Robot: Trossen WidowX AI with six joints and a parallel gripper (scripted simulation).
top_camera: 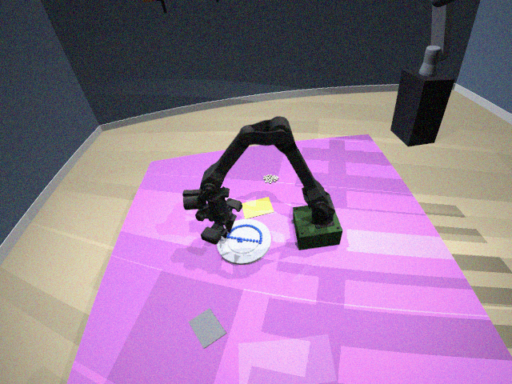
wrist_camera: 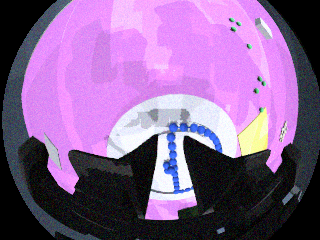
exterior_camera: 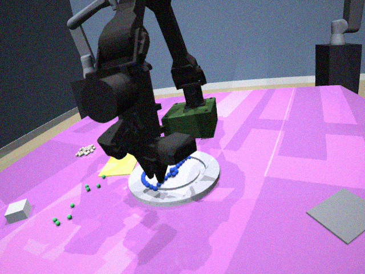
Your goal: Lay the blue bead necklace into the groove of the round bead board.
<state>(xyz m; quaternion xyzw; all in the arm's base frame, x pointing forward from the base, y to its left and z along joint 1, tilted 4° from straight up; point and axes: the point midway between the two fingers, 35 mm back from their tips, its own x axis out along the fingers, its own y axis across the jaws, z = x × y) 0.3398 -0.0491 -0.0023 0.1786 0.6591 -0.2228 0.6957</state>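
My gripper tip is now 60 mm past the round white bead board, 20 mm to the right of it and 20 mm above it. From my gripper tip the other things lie so: yellow sheet (130 mm behind, 140 mm to the right, 30 mm below); grey tile (90 mm ahead, 320 mm to the left, 30 mm below); cube (90 mm ahead, 310 mm to the right, 20 mm below).
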